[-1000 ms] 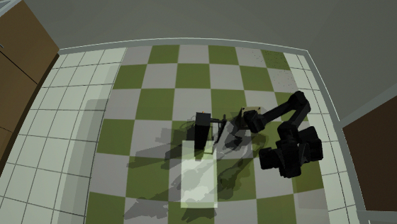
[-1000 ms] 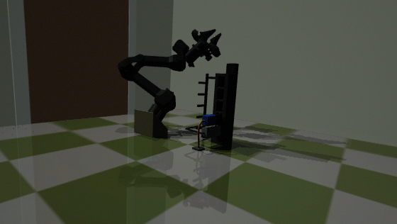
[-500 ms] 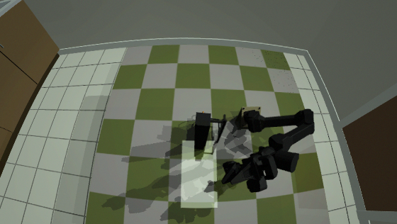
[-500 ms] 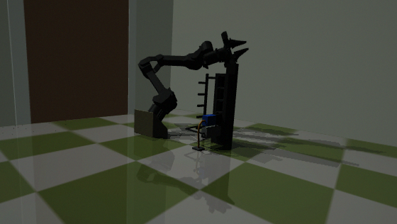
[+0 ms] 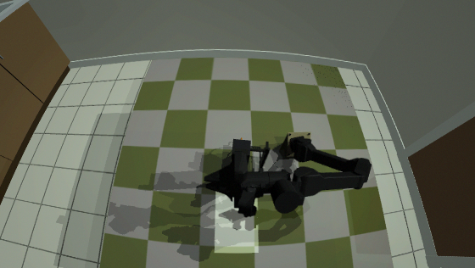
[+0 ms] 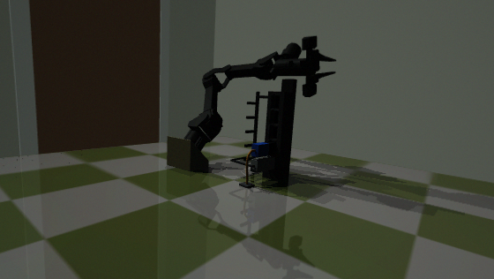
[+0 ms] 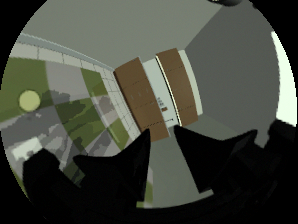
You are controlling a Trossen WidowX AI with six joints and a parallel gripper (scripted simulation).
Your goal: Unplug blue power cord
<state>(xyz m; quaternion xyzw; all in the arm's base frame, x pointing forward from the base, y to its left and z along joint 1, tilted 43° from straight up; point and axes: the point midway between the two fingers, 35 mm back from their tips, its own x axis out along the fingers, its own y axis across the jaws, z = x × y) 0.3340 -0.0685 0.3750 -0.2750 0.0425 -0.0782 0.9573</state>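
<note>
The blue plug is 240 mm below my gripper tip, 190 mm to the right of it and 140 mm behind it.
</note>
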